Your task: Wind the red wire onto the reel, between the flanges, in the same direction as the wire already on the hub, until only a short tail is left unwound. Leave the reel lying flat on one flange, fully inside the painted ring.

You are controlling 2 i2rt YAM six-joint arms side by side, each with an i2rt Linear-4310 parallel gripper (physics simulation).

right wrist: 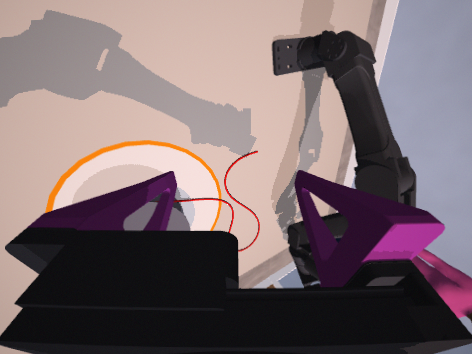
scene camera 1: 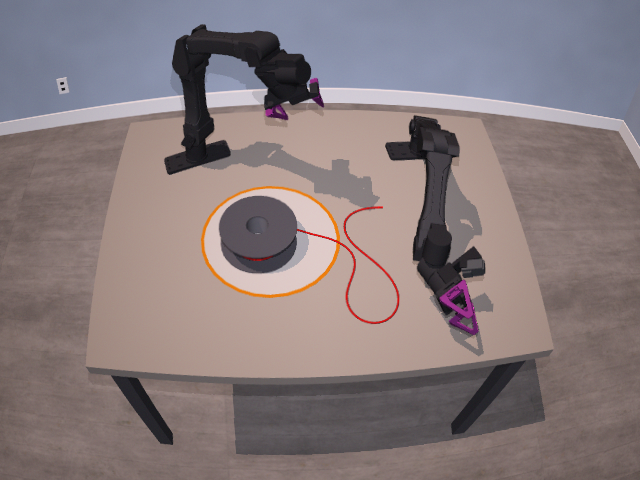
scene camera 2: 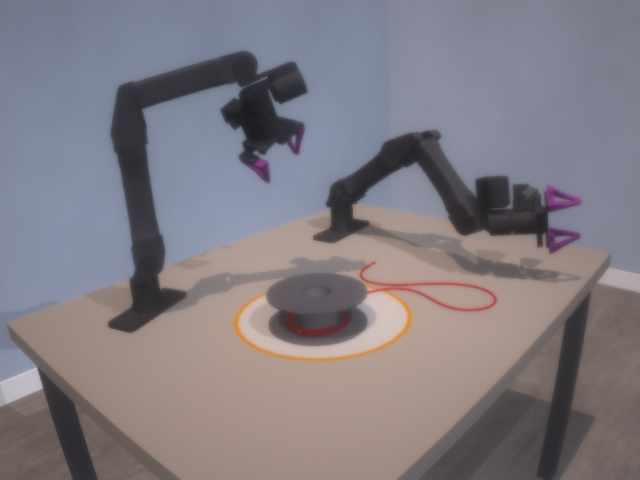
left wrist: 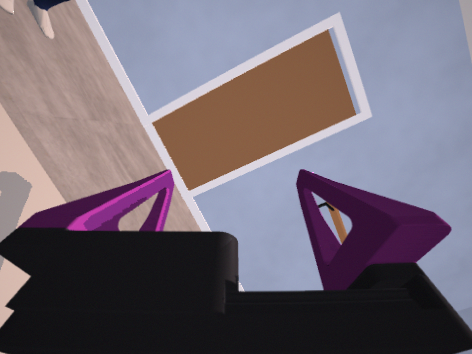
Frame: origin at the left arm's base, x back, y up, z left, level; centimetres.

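Where they show: left gripper, fingertip midpoint: [right wrist: 312,279] [scene camera 1: 473,325] [scene camera 2: 580,218] [left wrist: 235,176]; right gripper, fingertip midpoint: [right wrist: 235,177] [scene camera 1: 305,111] [scene camera 2: 282,167]; left arm's base at its link origin: [right wrist: 302,55] [scene camera 2: 342,231]; right arm's base at its link origin: [scene camera 1: 196,158] [scene camera 2: 148,310].
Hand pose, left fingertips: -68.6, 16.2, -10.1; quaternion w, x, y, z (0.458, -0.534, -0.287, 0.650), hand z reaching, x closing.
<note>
Each offset is from my left fingertips to the centre of the thing, as dx, dy, dz. "spot": to the spot under its first point.
The dark grey reel @(+41.0, -12.9, -40.4) [scene camera 1: 258,206] [scene camera 2: 284,295] lies flat on one flange, inside the orange painted ring [scene camera 1: 269,187] [scene camera 2: 236,322] [right wrist: 147,142]. Some red wire is wound low around its hub. The loose red wire @(spot: +19.1, -15.7, -10.1) [scene camera 1: 398,299] [scene camera 2: 495,299] [right wrist: 259,226] leaves the reel at the picture's right, crosses the ring, makes a wide loop on the table and ends in a free tip. My left gripper [scene camera 1: 473,324] [scene camera 2: 579,218] [left wrist: 235,176] is open and empty, to the right of the wire loop. My right gripper [scene camera 1: 305,112] [scene camera 2: 282,167] [right wrist: 235,177] is open and empty, high above the table's back.
The right arm's base [scene camera 1: 173,164] stands behind the reel at the left, the left arm's base [scene camera 1: 397,150] at the back right. The table's front edge [scene camera 1: 310,379] lies near the left gripper. A person's pink sleeve [right wrist: 445,280] shows in the right wrist view.
</note>
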